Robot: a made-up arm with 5 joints.
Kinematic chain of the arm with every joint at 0, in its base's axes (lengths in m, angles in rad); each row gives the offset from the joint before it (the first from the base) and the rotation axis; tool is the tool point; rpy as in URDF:
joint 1: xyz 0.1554 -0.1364 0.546 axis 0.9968 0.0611 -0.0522
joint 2: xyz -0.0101 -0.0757 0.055 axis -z
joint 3: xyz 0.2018 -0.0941 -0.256 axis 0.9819 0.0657 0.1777
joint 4: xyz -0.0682 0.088 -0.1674 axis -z
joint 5: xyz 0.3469 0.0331 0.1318 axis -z
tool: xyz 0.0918 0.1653 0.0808 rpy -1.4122 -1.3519 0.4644
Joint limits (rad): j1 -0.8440..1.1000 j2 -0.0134..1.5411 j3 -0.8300..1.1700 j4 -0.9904..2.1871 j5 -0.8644..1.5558
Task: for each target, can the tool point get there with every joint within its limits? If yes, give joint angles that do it. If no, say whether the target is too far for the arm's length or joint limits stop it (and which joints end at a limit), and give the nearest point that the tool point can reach.
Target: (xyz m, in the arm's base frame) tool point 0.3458 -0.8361 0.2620
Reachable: yes | joints -0.0889 0.9499 0.9771 0.7594 0.8117
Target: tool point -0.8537 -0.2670 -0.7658
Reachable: no: too far | nearest point -0.2559 -0.1955 -0.1045 | short by 0.894 m
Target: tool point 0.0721 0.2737 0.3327
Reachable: no: joint limits stop it (at a limit: joint 2, joint 4, joint 5) | nearest point 0.2789 0.2163 0.3586 | short by 0.216 m
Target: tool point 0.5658 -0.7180 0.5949
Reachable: yes | joints -0.3448 0.7862 0.6129 0.4719 0.3114
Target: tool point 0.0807 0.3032 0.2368
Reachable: no: joint limits stop it (at a limit: joint 2, joint 4, joint 5) | nearest point 0.3001 0.2484 0.2734 | short by 0.229 m
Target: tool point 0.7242 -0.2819 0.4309
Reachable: yes | joints 0.8329 0.2625 1.0003 -0.0105 0.3197
